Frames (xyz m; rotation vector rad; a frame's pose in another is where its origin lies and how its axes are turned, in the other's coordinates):
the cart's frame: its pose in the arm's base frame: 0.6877 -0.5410 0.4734 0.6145 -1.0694 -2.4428
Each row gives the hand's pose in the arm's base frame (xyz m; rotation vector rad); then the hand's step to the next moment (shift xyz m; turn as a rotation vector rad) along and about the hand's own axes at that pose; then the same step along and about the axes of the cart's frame.
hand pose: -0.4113 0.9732 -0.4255 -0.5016 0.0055 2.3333
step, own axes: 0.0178 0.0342 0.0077 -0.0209 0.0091 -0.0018
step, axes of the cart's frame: 0.0377 -0.0025 0.0107 0.0031 0.0180 -0.0138
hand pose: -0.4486 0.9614 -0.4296 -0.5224 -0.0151 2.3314
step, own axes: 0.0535 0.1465 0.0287 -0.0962 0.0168 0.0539
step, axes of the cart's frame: 0.1561 0.0033 0.0277 -0.0084 0.1110 -0.0069
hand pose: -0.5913 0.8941 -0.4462 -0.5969 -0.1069 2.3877
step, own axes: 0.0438 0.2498 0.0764 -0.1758 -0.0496 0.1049
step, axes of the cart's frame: 0.2580 0.0575 0.0170 -0.0901 0.1899 0.0144
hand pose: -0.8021 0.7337 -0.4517 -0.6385 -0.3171 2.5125
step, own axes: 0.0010 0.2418 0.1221 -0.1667 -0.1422 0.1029
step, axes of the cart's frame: 0.2421 0.1198 -0.0207 -0.1671 0.1645 0.0601
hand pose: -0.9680 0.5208 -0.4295 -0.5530 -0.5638 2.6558
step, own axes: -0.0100 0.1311 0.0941 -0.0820 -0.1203 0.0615
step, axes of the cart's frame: 0.1261 0.0957 -0.0329 -0.1173 0.0819 0.0673
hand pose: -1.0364 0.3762 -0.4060 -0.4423 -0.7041 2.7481
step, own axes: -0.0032 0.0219 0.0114 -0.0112 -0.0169 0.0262
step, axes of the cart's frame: 0.0170 0.0137 -0.0119 -0.0107 0.0259 0.0177
